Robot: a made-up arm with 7 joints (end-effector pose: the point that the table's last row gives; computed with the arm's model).
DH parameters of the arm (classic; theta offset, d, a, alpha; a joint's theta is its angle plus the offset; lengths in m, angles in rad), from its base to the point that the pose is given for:
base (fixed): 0 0.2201 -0.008 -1.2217
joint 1: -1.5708 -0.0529 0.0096 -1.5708
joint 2: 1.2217 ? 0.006 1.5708
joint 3: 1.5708 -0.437 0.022 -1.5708
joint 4: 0 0.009 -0.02 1.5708
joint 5: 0 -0.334 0.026 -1.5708
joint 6: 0 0.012 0.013 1.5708
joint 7: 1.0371 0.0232 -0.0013 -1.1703
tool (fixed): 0.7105 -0.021 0 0
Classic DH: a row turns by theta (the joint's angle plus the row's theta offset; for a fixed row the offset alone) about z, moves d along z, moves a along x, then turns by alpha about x.
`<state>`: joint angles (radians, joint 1 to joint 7).
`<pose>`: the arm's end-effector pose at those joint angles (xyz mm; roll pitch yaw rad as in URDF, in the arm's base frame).
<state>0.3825 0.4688 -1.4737 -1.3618 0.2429 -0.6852 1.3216</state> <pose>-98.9 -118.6 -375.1 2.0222 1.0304 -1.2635</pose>
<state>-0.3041 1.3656 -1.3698 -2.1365 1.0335 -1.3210 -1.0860</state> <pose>213.2 135.4 -82.2 -2.6686 -1.0501 0.5014</pose>
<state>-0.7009 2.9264 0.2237 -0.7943 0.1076 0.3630 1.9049</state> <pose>-178.4 -25.4 906.7 2.0205 -0.4242 2.4075</pose>
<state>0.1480 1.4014 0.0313 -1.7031 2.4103 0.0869 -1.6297</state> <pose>340.5 398.7 122.0 -1.9638 -0.5214 0.5359</pose>
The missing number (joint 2, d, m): 0.036
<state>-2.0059 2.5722 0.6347 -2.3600 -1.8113 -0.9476 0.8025</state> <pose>-332.5 17.0 354.6 2.3745 -0.3608 -0.9177</pose>
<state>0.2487 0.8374 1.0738 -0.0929 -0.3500 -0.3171 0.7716</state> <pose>-89.6 545.5 -231.9 -2.0437 0.0085 2.2986</pose>
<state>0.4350 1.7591 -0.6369 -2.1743 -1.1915 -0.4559 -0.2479</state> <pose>115.7 274.0 -9.6 -0.9027 0.1669 -1.8433</pose>
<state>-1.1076 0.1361 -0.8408 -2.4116 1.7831 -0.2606 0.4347</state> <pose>268.7 -291.8 267.6 2.6409 -0.2106 -1.4629</pose>
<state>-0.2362 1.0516 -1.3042 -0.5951 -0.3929 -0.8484 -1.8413</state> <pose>235.3 453.2 -274.7 -0.6409 0.4670 -2.1764</pose>
